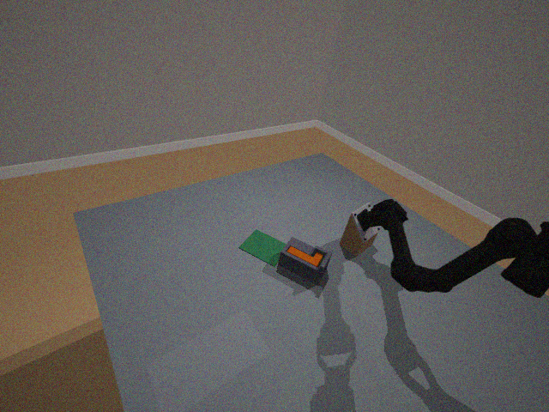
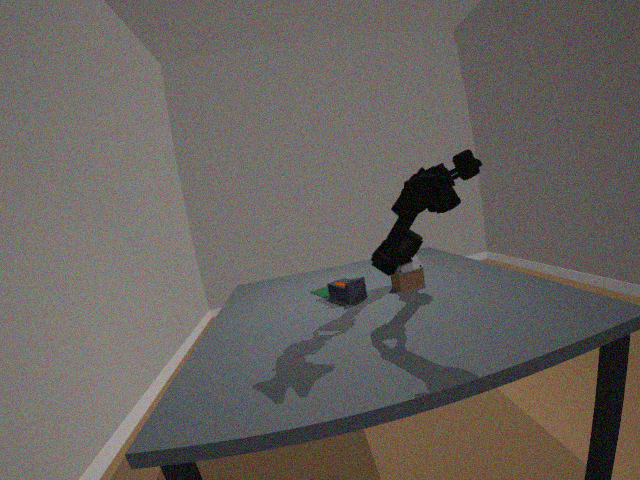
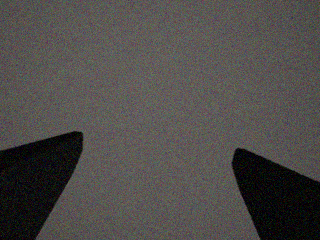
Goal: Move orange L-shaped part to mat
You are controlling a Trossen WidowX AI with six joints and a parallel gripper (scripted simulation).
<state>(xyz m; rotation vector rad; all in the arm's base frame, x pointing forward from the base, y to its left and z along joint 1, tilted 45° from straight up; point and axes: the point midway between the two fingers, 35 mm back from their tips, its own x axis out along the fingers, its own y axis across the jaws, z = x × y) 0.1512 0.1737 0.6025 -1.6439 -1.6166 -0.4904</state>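
My gripper tip is now 70 mm short of the orange L-shaped part, 630 mm to the left of it and 370 mm above it. The rest, counted from my gripper tip: green mat (120 mm ahead, 790 mm to the right, 440 mm below).
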